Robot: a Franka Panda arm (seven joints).
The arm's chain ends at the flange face. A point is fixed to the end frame.
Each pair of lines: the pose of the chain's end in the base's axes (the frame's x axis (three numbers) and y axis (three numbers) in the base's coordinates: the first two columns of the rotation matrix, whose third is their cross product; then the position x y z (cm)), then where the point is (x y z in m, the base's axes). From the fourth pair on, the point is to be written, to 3 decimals.
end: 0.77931 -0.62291 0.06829 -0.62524 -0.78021 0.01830 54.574 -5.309 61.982
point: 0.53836 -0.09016 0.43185
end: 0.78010 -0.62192 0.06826 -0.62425 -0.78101 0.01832 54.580 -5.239 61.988
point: 0.53846 -0.08947 0.43191
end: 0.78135 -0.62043 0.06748 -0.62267 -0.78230 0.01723 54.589 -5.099 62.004
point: 0.53863 -0.08783 0.43202
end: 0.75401 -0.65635 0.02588 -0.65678 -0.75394 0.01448 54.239 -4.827 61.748
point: 0.528 -0.079 0.429
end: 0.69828 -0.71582 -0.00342 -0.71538 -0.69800 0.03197 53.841 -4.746 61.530
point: 0.515 -0.075 0.427
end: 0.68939 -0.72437 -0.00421 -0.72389 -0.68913 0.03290 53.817 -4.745 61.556
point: 0.514 -0.075 0.427
